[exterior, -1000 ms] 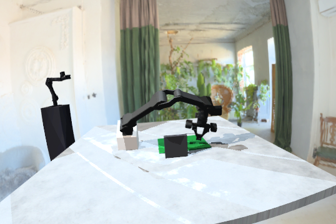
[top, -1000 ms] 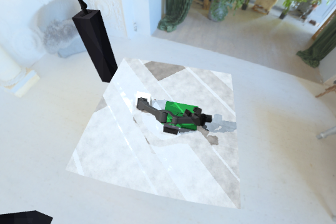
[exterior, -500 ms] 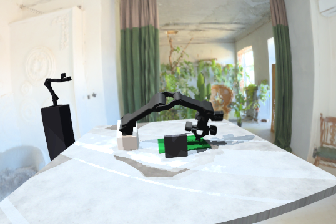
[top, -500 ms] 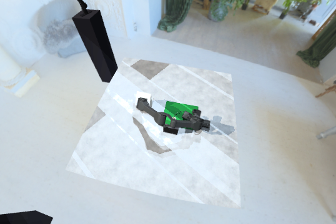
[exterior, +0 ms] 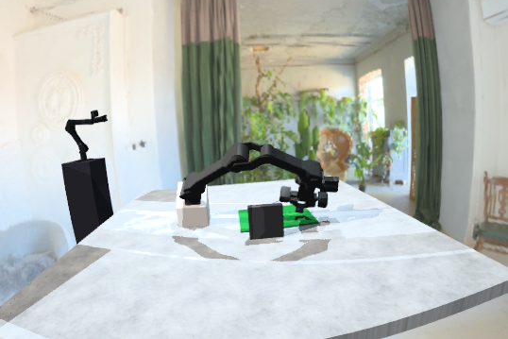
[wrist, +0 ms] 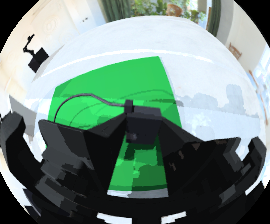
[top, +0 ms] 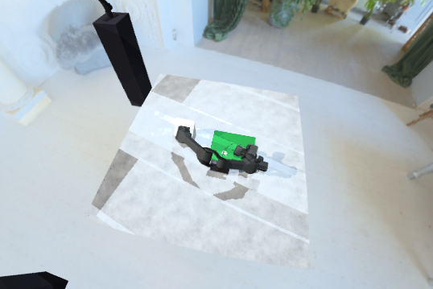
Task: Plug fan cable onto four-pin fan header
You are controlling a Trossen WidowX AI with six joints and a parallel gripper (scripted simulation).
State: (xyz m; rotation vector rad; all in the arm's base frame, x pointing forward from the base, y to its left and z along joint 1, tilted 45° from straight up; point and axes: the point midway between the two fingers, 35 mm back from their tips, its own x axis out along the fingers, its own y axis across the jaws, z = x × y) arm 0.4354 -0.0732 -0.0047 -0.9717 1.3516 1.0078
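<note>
Right now my gripper tip is 10 cm past the green board, 3 cm to the right of it and 6 cm above it. The rest, counted from my gripper tip: dark plug 1 cm to the right, 1 cm below; then white header 15 cm behind, 3 cm to the right, 4 cm below; then black fan 16 cm behind, 14 cm to the right, 1 cm above.
</note>
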